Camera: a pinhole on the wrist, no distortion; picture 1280 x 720 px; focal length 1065.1 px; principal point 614.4 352.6 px. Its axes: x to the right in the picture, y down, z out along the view. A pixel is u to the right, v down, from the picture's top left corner.
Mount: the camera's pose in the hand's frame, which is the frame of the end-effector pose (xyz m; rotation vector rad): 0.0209 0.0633 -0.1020 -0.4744 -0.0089 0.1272
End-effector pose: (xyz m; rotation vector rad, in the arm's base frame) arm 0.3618 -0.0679 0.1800 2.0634 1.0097 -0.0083
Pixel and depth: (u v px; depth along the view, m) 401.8 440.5 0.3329
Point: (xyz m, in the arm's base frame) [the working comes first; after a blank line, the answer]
In the camera's frame: -0.0664 0.0275 0.3329

0.5318 -0.3103 0.2331
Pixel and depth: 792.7 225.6 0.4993
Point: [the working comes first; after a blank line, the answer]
In the camera's frame: 0.0836 -0.0595 0.4993

0.7068 -0.3407 0.0712
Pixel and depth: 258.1 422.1 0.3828
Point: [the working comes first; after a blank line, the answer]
In the camera's frame: -0.1281 0.0250 0.3828

0.5128 -0.3873 0.2316
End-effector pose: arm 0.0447 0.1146 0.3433 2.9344 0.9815 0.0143
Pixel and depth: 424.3 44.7 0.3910
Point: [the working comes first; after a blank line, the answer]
In the camera's frame: -0.0698 -0.1130 0.3910

0.0920 -0.0338 0.0514
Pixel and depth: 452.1 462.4 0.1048
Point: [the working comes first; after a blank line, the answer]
In the camera's frame: -0.0160 0.0108 0.1048

0.1154 0.0205 0.3623
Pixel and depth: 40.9 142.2 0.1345
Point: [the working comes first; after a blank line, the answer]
In the camera's frame: -0.0724 -0.0266 0.1345

0.0585 0.0080 0.3168
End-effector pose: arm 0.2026 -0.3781 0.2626 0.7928 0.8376 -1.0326
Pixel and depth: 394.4 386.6 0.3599
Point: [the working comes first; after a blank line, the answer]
In the camera's frame: -0.0743 0.0115 0.3599

0.4418 -0.4663 0.4565
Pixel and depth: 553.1 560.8 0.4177
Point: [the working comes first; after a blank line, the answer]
In the camera's frame: -0.0240 0.0816 0.4177

0.5451 -0.4686 0.4456
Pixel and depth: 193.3 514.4 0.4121
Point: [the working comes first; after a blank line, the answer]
In the camera's frame: -0.1629 0.0626 0.4121

0.4744 -0.4320 0.5611
